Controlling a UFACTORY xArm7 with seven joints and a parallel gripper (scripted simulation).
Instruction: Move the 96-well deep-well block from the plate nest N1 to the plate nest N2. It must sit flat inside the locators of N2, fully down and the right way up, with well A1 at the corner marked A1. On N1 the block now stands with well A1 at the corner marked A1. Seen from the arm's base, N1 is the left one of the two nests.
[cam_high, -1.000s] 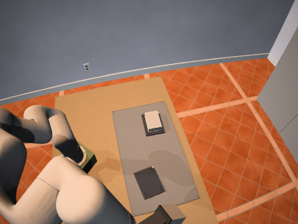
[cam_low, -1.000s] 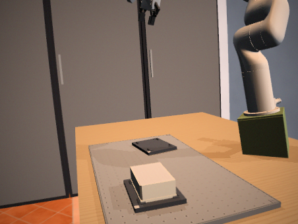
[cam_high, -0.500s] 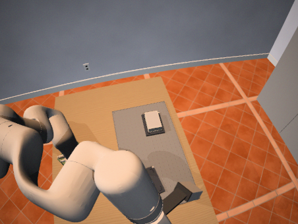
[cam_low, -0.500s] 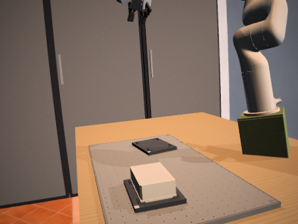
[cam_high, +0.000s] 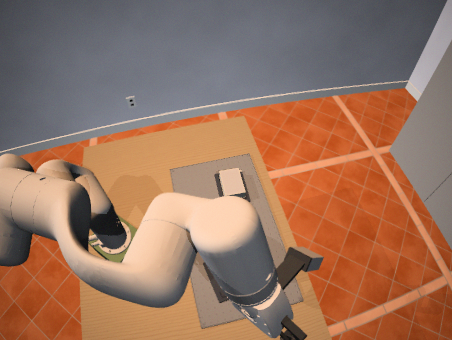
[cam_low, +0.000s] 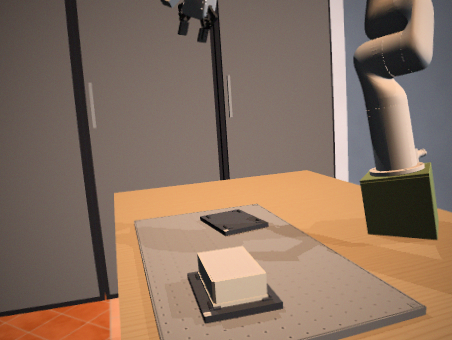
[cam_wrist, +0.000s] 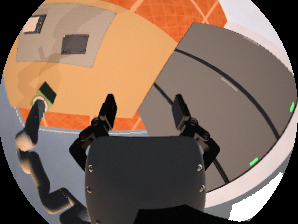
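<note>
Right now the cream deep-well block is 580 mm to the left of my hand, 490 mm below it and 210 mm ahead of it. Round my hand: white A1 mark: 510 mm below, 310 mm to the left, 80 mm ahead; then dark plate nest N1: 580 mm to the left, 520 mm below, 210 mm ahead; then dark plate nest N2: 520 mm below, 240 mm to the left, 30 mm ahead.
</note>
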